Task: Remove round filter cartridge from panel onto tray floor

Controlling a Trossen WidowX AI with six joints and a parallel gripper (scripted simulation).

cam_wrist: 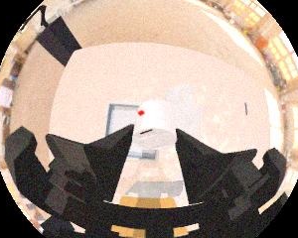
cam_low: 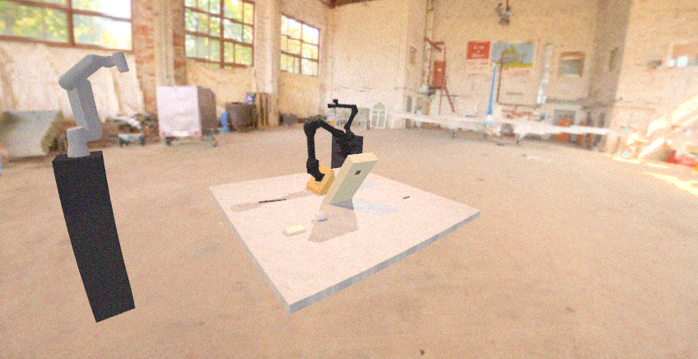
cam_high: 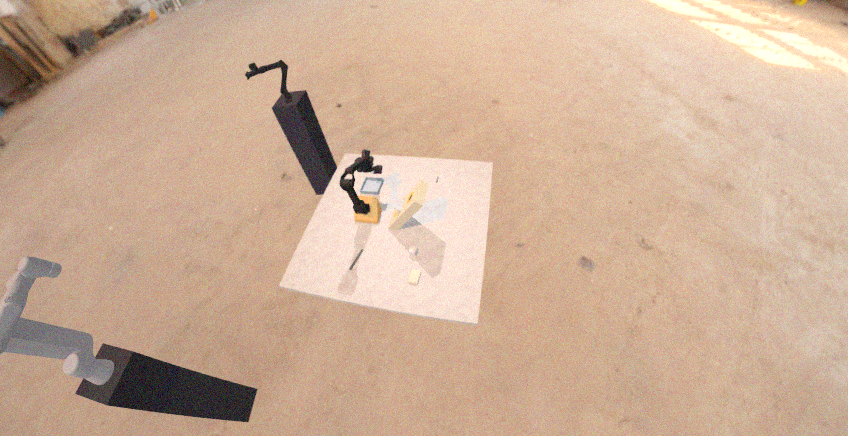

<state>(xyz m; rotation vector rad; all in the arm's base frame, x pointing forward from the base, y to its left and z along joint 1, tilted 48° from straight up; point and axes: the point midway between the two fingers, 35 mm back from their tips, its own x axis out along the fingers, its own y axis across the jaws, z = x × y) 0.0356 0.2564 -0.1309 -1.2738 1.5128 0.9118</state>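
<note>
The round filter cartridge lies right at my gripper tip. Round my gripper tip: blue-rimmed tray: 160 mm below, 50 mm behind; pale yellow service panel: 330 mm to the right, 290 mm ahead; small cream block: 760 mm to the right, 350 mm ahead, 160 mm below.
</note>
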